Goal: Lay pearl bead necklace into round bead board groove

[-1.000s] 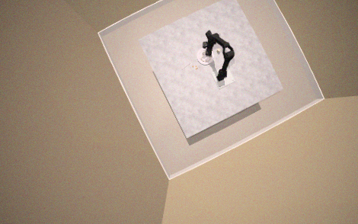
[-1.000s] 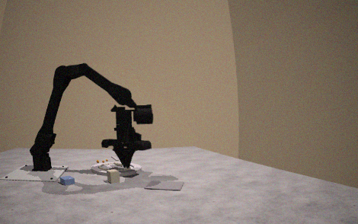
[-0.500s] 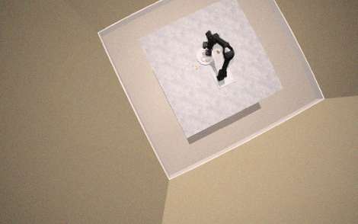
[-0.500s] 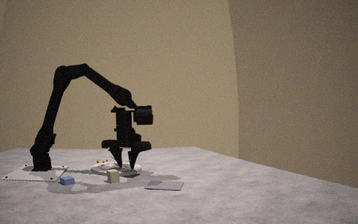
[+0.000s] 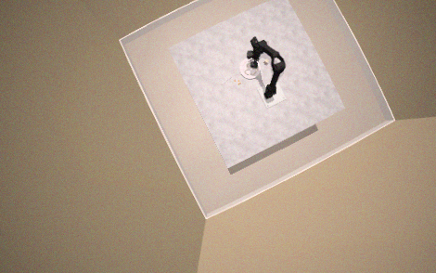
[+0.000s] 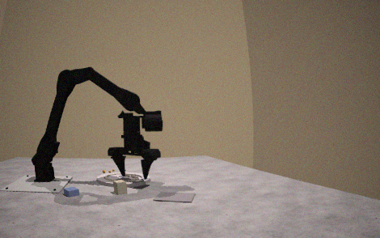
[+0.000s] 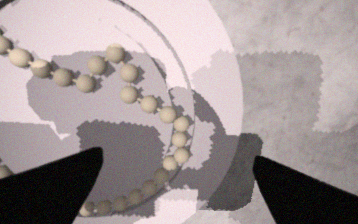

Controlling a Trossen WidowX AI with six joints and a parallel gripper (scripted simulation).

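The round bead board lies 40 mm behind my gripper tip, 50 mm to the left of it and 10 mm below it. The rest, counted from my gripper tip: flat grey plate (110 mm ahead, 180 mm to the right, 20 mm below); cream cube (40 mm behind, 120 mm to the right); blue block (190 mm behind, 150 mm to the right, 10 mm below).
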